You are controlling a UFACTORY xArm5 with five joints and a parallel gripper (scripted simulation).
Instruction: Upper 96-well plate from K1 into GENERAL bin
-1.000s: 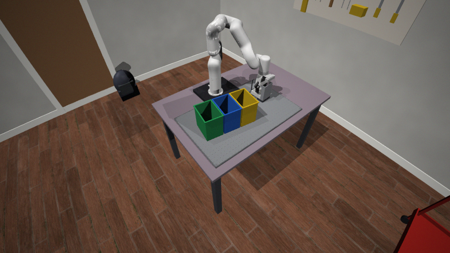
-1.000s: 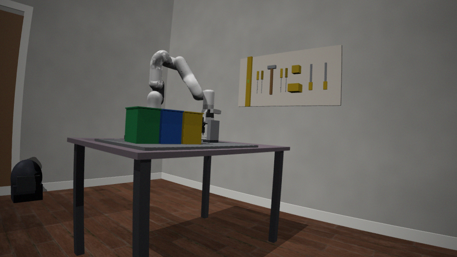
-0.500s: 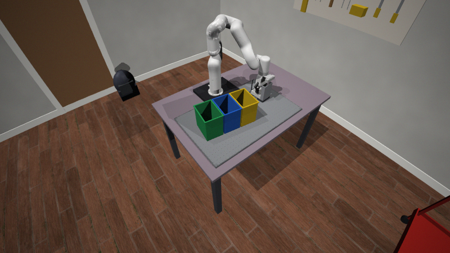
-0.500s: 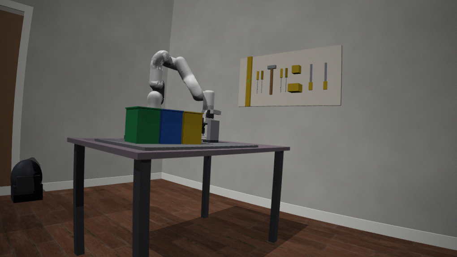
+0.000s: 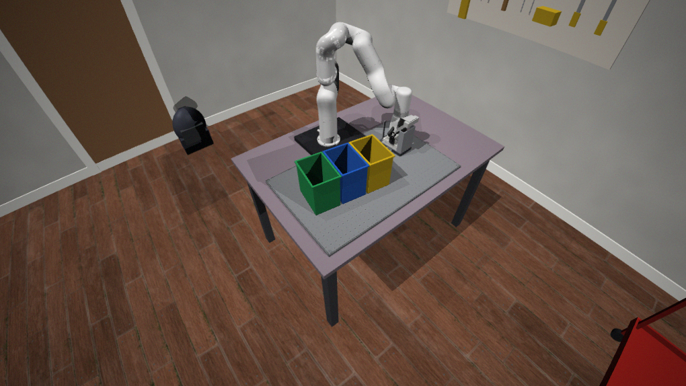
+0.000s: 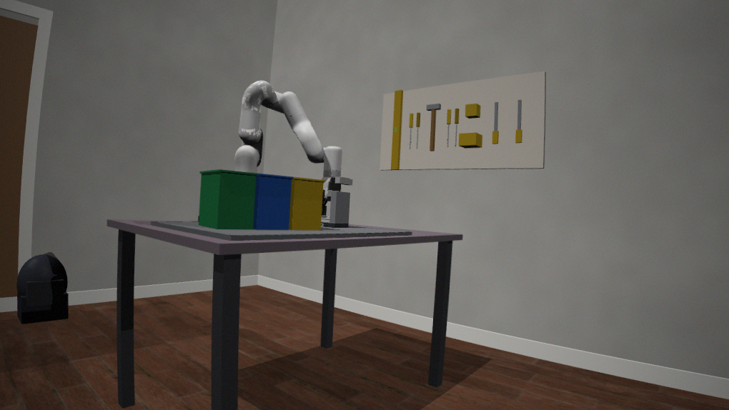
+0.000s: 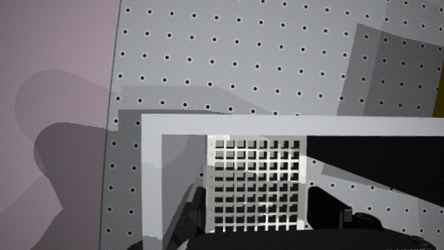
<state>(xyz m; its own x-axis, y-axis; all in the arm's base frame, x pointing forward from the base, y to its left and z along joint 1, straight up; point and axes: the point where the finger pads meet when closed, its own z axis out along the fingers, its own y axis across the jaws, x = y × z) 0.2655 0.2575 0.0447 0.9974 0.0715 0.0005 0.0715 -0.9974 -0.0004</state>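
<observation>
The 96-well plate lies 20 mm below my hand. The rest, counted from my hand: green bin (540 mm to the right, 40 mm ahead, 30 mm above); then blue bin (410 mm to the right, 60 mm ahead, 30 mm above); then yellow bin (280 mm to the right, 90 mm ahead, 30 mm above).
</observation>
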